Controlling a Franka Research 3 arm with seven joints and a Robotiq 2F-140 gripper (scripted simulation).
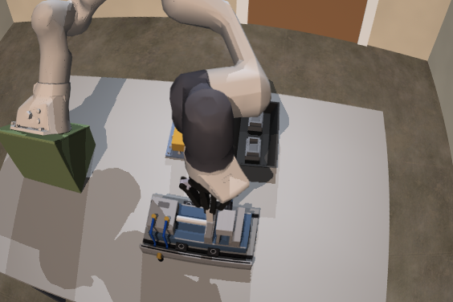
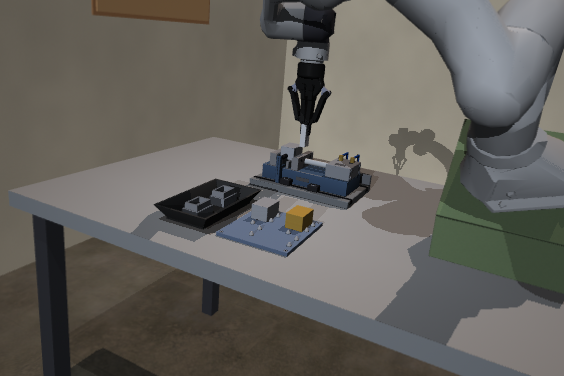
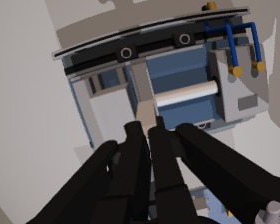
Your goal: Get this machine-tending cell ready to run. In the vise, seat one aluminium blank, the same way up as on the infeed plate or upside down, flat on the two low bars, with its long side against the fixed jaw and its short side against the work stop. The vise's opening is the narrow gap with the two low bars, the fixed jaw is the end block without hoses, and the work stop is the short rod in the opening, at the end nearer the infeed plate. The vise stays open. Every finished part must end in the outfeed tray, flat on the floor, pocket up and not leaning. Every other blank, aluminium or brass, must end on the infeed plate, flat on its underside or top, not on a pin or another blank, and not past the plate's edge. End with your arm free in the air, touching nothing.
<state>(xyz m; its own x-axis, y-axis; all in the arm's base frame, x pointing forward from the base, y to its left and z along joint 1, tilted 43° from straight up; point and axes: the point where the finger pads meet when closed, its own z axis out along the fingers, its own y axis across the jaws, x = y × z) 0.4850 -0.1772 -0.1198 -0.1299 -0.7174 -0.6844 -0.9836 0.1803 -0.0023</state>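
The blue vise is 11 cm below my hand and 3 cm behind it. From my hand the other things lie so: brass blank 30 cm to the left, 13 cm below, 10 cm behind; then aluminium blank 29 cm to the left, 13 cm below, 1 cm behind.
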